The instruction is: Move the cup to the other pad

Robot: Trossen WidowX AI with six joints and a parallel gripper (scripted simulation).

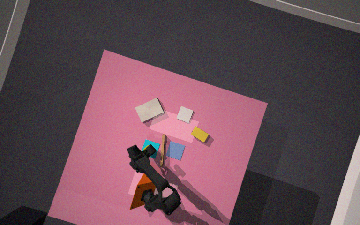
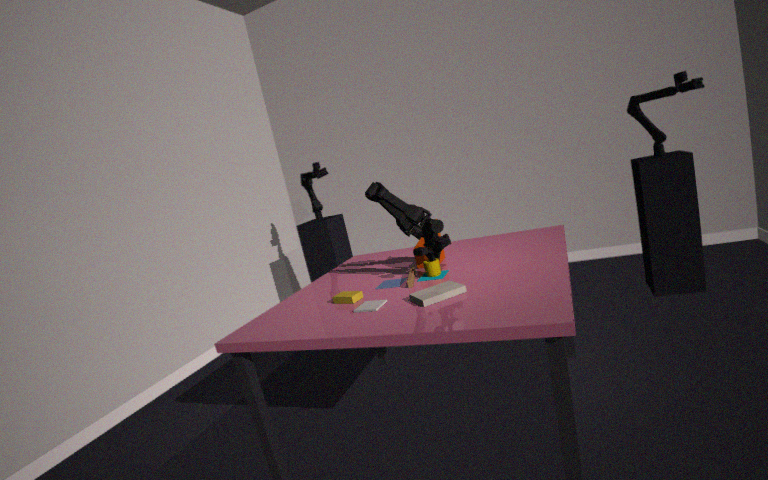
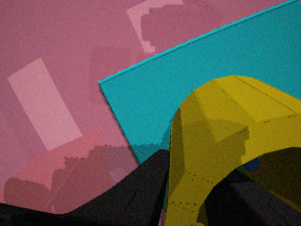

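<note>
The yellow cup lies 20 mm ahead of my gripper tip, 10 mm to the right of it and 10 mm below it. The rest, counted from my gripper tip: light grey tile 360 mm ahead, 180 mm to the right, 40 mm below; then thin wooden bar 110 mm to the right, 50 mm ahead, 40 mm below; then cyan pad 50 mm below, 30 mm ahead, 20 mm to the right.
</note>
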